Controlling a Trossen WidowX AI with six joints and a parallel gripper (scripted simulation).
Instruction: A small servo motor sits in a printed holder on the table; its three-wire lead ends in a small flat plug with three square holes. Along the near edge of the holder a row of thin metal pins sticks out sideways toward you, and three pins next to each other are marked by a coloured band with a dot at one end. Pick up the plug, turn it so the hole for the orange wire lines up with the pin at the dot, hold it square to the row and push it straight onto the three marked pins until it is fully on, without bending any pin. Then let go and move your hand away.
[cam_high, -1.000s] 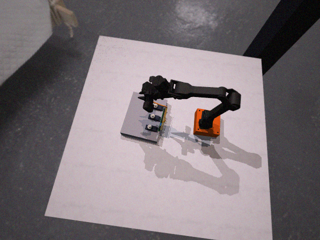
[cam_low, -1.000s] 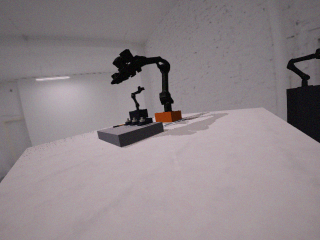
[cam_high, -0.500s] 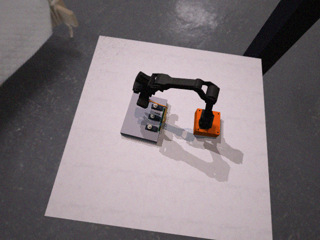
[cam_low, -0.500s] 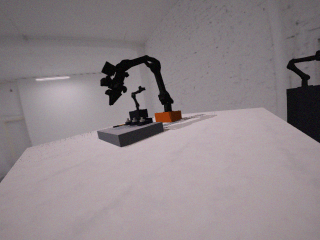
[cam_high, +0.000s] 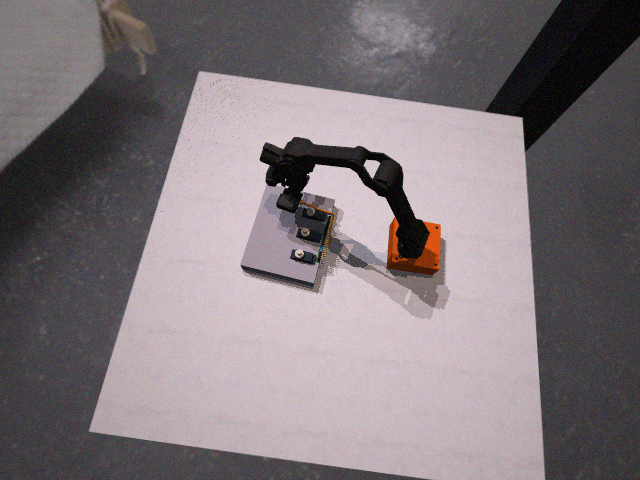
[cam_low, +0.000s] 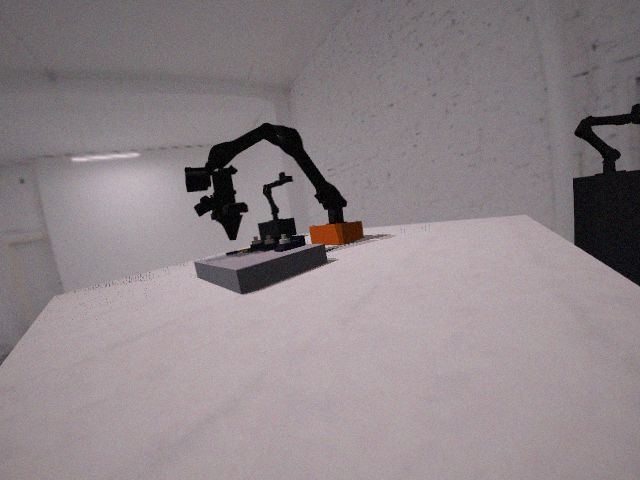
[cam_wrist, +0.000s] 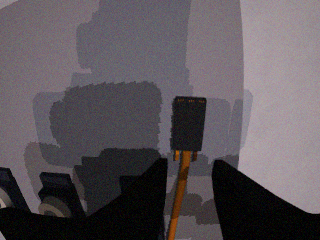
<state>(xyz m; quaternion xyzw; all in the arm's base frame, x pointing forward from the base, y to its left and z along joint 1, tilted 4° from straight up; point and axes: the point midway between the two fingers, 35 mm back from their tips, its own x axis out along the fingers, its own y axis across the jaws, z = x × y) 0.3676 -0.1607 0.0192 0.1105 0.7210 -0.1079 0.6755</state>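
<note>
Now: the blue mark 17 cm to the left of my gripper tip, 9 cm behind it and 2 cm below it. Also, from my gripper tip: grey holder: 10 cm to the left, 6 cm below, 6 cm ahead.
</note>
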